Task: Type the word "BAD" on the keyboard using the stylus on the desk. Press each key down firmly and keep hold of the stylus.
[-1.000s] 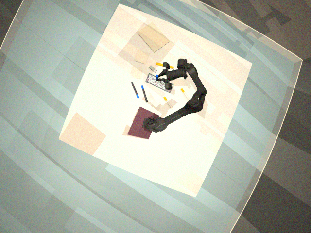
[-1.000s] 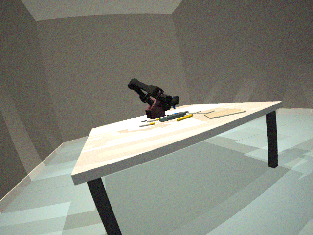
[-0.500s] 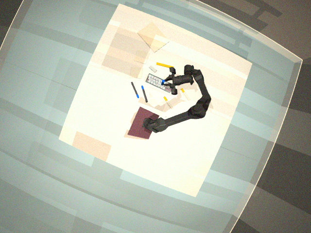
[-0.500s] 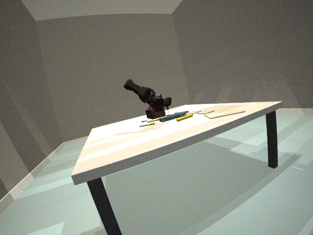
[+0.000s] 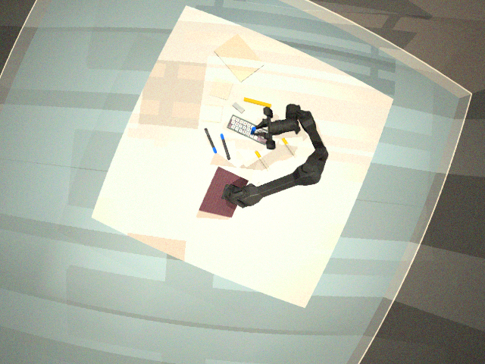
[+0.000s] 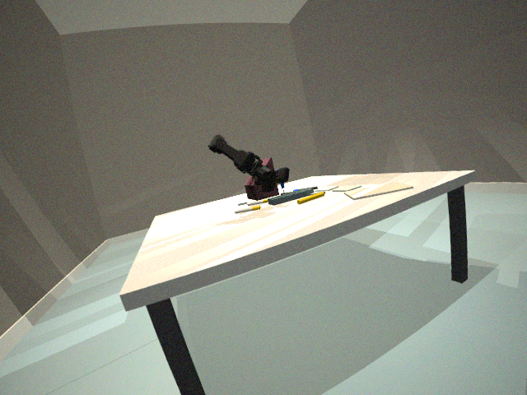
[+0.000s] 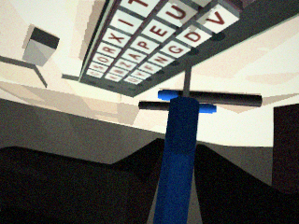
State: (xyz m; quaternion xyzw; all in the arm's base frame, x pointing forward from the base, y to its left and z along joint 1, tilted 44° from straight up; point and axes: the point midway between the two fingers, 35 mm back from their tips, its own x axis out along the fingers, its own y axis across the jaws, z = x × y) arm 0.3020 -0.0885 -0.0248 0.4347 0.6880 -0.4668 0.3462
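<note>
The stylus is 10 mm below my gripper tip. From my gripper tip the other things lie so: yellow bar 180 mm ahead, 80 mm below, 20 mm to the left; then grey block 120 mm ahead, 110 mm to the left, 80 mm below.
</note>
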